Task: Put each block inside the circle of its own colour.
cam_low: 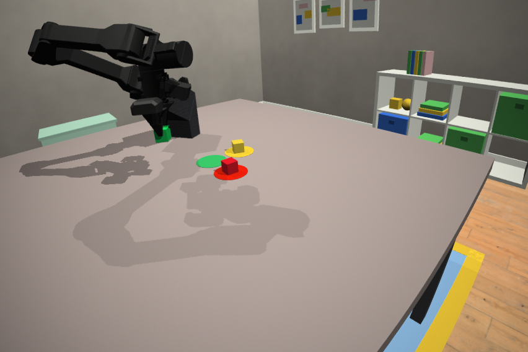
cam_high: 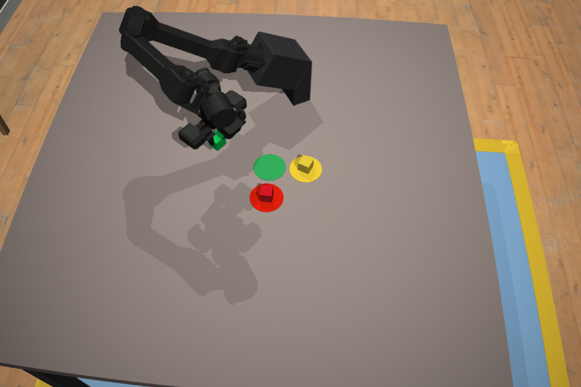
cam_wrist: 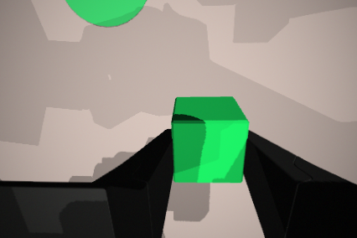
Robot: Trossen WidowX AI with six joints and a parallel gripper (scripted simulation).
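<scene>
Right now my hand is 2 cm short of the green circle, 13 cm to the right of it and 16 cm above it. The rest, counted from my hand: green block 4 cm below; red circle 12 cm ahead, 11 cm to the left, 16 cm below; red block 12 cm ahead, 11 cm to the left, 14 cm below.
</scene>
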